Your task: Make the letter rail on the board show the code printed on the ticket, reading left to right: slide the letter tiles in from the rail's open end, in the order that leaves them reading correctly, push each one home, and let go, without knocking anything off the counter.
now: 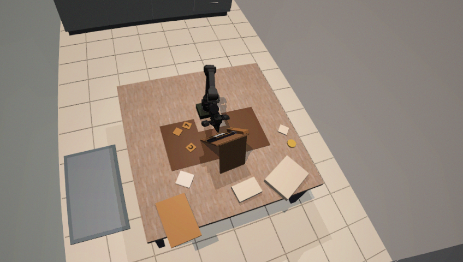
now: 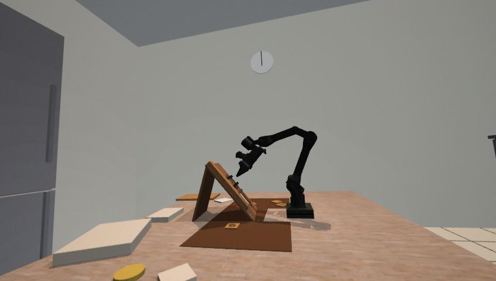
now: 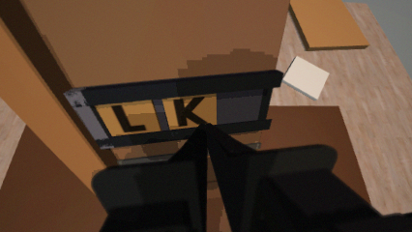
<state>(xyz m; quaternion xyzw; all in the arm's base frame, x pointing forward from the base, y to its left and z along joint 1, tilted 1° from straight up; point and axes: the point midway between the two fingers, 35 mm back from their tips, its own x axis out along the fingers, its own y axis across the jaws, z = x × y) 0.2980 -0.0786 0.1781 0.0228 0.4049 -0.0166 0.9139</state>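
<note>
My gripper tip is 4 cm past the white ticket, 4 cm to the right of it and 12 cm above it. From my gripper tip the other things lie so: c tile 6 cm behind, 17 cm to the right, 19 cm below; then cream slab 40 cm ahead, 4 cm to the left, 19 cm below; then small white card 8 cm ahead, 57 cm to the left, 19 cm below.
</note>
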